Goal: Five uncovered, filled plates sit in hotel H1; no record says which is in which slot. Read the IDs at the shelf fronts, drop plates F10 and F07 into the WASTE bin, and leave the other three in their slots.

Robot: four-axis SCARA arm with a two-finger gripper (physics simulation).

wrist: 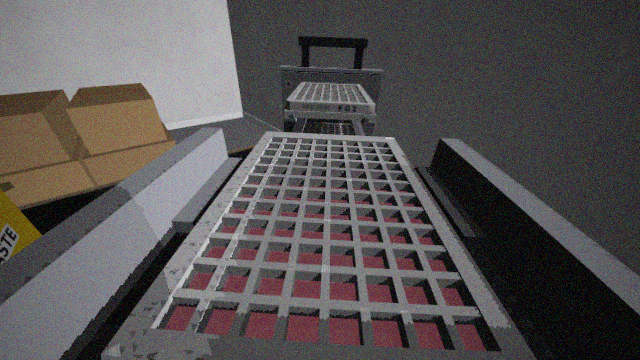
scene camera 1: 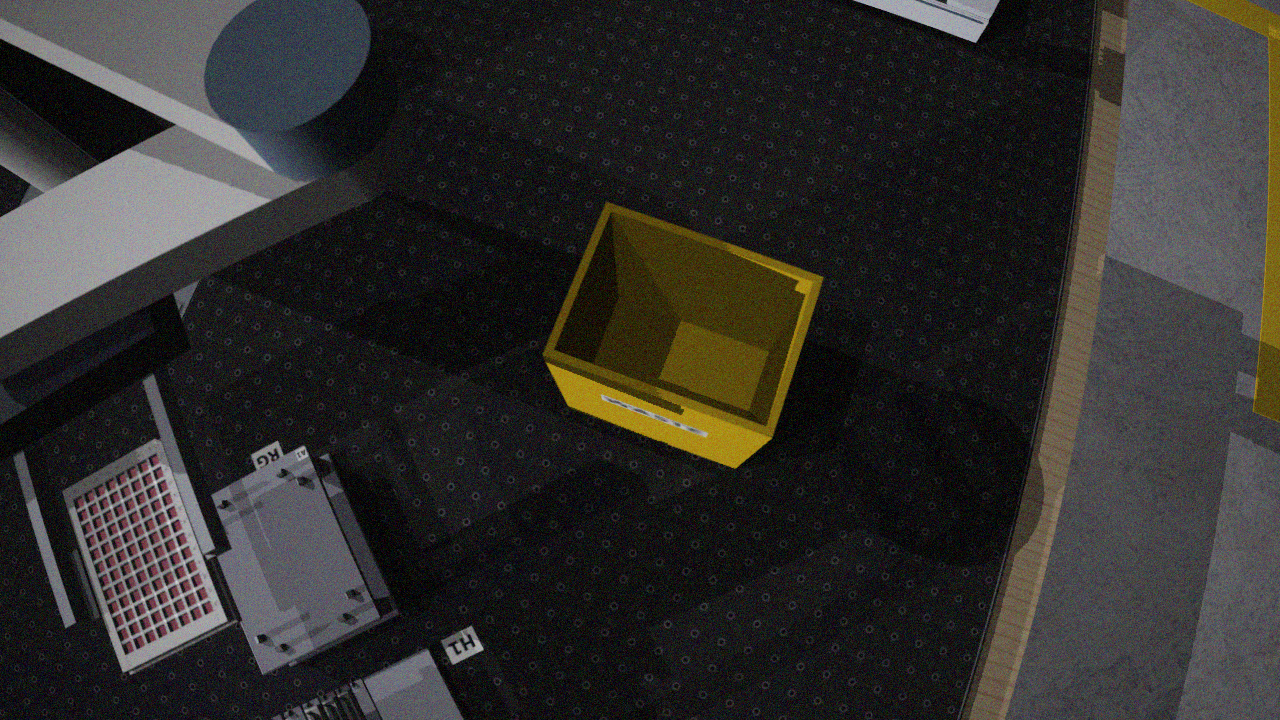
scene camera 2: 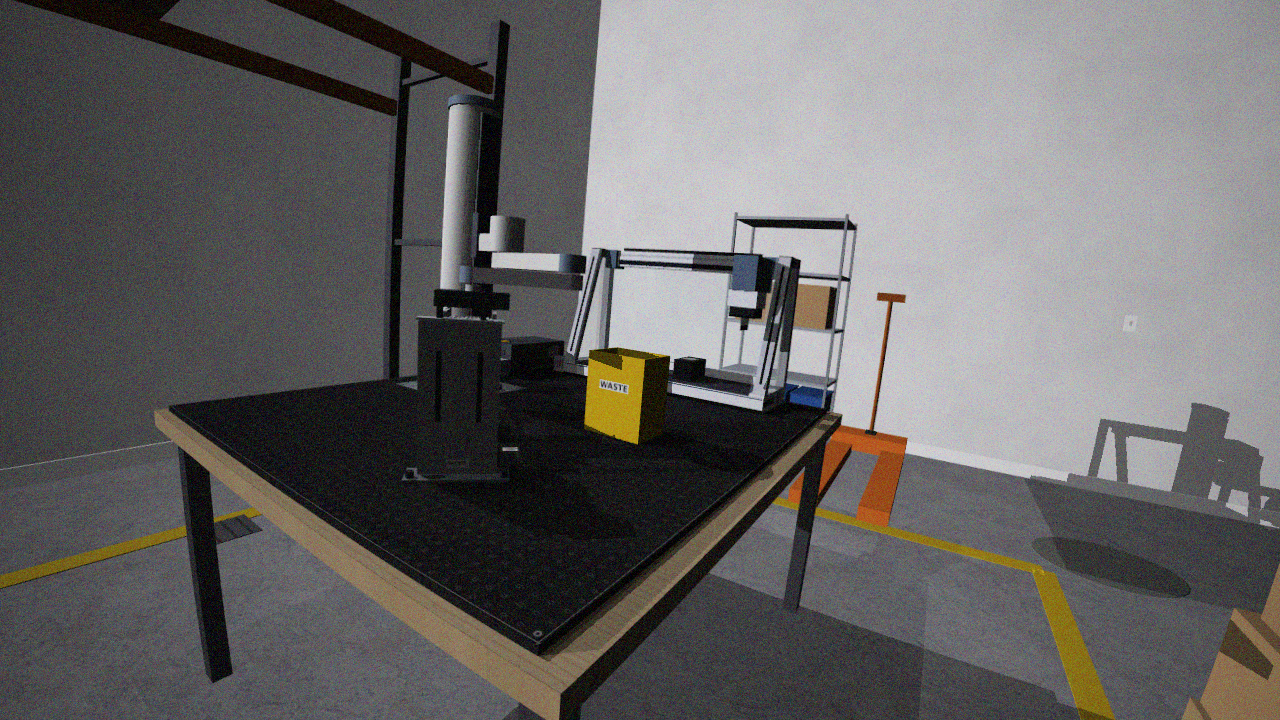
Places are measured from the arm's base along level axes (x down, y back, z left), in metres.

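Where they show: gripper, fingertip midpoint: [wrist: 329, 152] [scene camera 1: 147, 589] [scene camera 2: 469, 317].
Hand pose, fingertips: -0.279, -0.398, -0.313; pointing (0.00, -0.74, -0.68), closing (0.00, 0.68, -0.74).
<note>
After its pixels a point has its place, as x, y, z.
My gripper [scene camera 1: 141, 589] @(-0.279, -0.397, -0.313) [wrist: 329, 152] @(-0.279, -0.397, -0.313) is shut on a pale gridded plate [scene camera 1: 134, 519] @(-0.270, -0.365, -0.280) [wrist: 325, 225] @(-0.274, -0.366, -0.283) with red wells, held level between both fingers; no ID on it shows. Hotel H1 [scene camera 1: 416, 689] @(-0.021, -0.523, -0.370) [scene camera 2: 459, 394] @(-0.165, -0.591, -0.492) [wrist: 332, 75] @(-0.288, -0.567, -0.473) stands beyond the fingertips, apart from the held plate. A top plate [wrist: 330, 94] @(-0.278, -0.508, -0.416) sits in it; its front ID begins with F0, the last digit blurred. Slots below are mostly hidden. The yellow WASTE bin [scene camera 1: 720, 358] @(-0.019, -0.681, 0.005) [scene camera 2: 626, 394] @(-0.124, -0.683, -0.086) [wrist: 14, 220] @(-0.140, -0.701, -0.086) stands upright; no plate shows on its visible floor. The gripper is hidden in scene camera 2.
A grey stand [scene camera 1: 295, 555] @(-0.073, -0.394, -0.292) labelled RG is right beside the held plate in scene camera 1. A white gantry machine [scene camera 2: 785, 322] @(-0.299, -0.850, 0.599) stands behind the bin. Cardboard boxes [wrist: 115, 120] show at left in the wrist view. The wooden table edge [scene camera 1: 1065, 358] @(0.000, -1.022, 0.128) lies right of the bin.
</note>
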